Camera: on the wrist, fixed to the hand. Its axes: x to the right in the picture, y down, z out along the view.
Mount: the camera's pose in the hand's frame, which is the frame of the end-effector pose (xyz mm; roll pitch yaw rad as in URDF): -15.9 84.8 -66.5 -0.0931 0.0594 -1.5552
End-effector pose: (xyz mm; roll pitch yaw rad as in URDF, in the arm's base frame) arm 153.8 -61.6 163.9 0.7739 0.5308 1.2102
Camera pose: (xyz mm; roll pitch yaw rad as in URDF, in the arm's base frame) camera 50.8 -31.1 182.0 -0.8018 0.7025 -0.8536
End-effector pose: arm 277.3 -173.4 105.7 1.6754 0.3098 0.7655
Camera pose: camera 246.8 -123.3 197.5 -2.1567 1.2353 -2.8949
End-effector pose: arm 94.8 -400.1 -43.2 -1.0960 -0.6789 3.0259
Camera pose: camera 43.4 -373.6 -135.5 0.9062 -0.7471 0.6512
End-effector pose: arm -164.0 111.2 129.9 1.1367 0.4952 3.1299
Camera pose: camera -174.4 15.3 180.5 -1.0565 0.9722 0.6951
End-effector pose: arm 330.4 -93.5 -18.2 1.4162 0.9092 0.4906
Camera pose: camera 335.9 -1.3 39.5 -1.5900 0.6736 -2.5291
